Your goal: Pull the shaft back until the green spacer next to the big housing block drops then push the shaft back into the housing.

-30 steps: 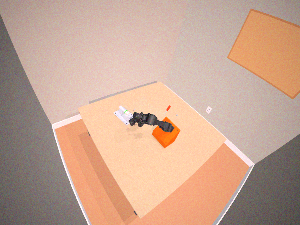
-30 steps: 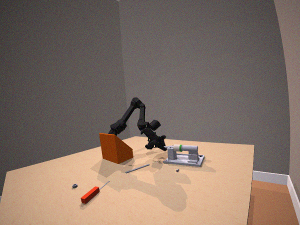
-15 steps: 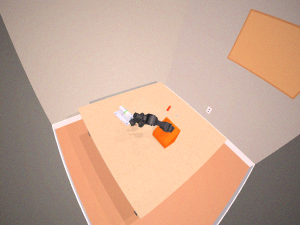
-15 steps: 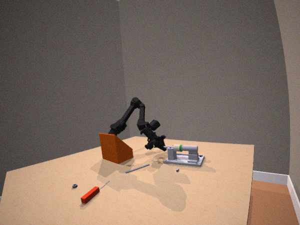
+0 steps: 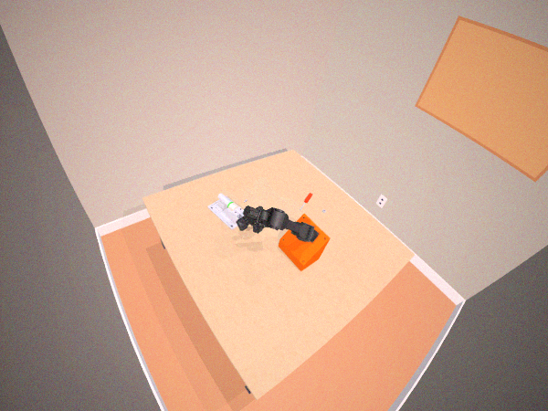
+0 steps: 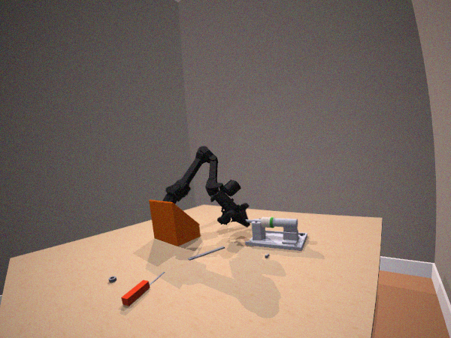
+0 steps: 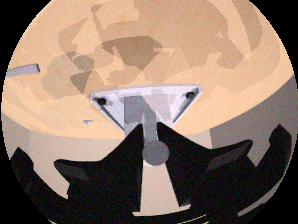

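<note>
My gripper tip is now 5 cm short of the horizontal shaft, 1 cm to the right of it and 2 cm below it. Also, from my gripper tip: green spacer 11 cm ahead, 1 cm to the left, 2 cm above; small bolt 15 cm ahead, 14 cm to the right, 5 cm below; white spacer 10 cm ahead, 1 cm to the left, 2 cm above.
</note>
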